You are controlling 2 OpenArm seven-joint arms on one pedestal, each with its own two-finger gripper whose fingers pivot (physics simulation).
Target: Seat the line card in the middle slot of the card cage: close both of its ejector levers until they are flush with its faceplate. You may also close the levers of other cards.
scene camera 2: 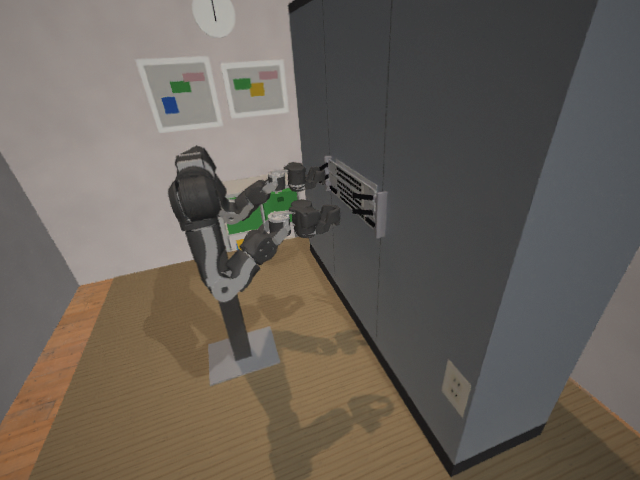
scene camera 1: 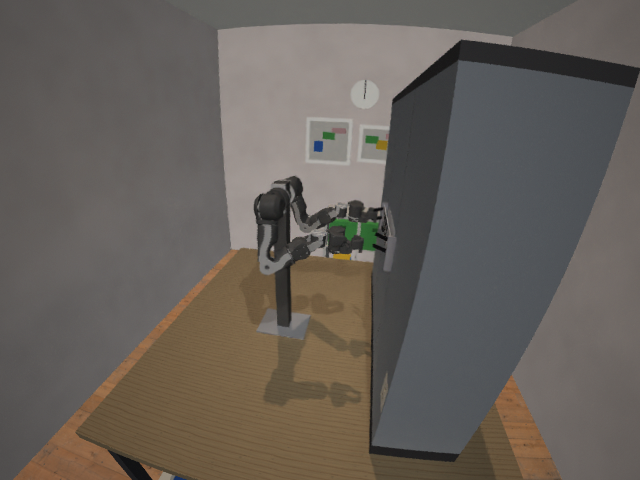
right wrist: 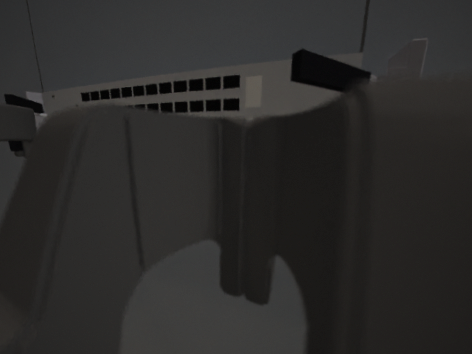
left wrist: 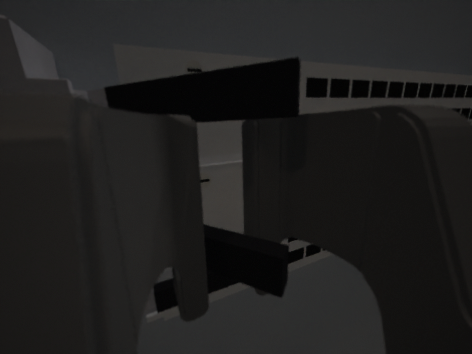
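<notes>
The card cage (scene camera 1: 390, 253) (scene camera 2: 381, 214) sits in the dark cabinet front, with black ejector levers at both ends. My left gripper (scene camera 2: 324, 175) (left wrist: 223, 210) is at the cage's left end in scene camera 2. Its fingers are nearly shut, with the middle card's left lever (left wrist: 245, 260) passing between them. The middle card's faceplate (left wrist: 220, 200) shows in the gap. My right gripper (scene camera 2: 336, 214) (right wrist: 245, 292) is shut and empty, in front of and apart from the cage. The middle card's right lever (scene camera 2: 364, 211) stands out; my right fingers hide it in the right wrist view.
The top card's left lever (left wrist: 210, 90) and right lever (scene camera 2: 364, 196) (right wrist: 325, 70) stand out above. The bottom card's left lever (left wrist: 165, 295) shows below my left fingers. The tall cabinet (scene camera 1: 506, 232) (scene camera 2: 454, 155) stands around the cage, over the wooden floor (scene camera 2: 155, 413).
</notes>
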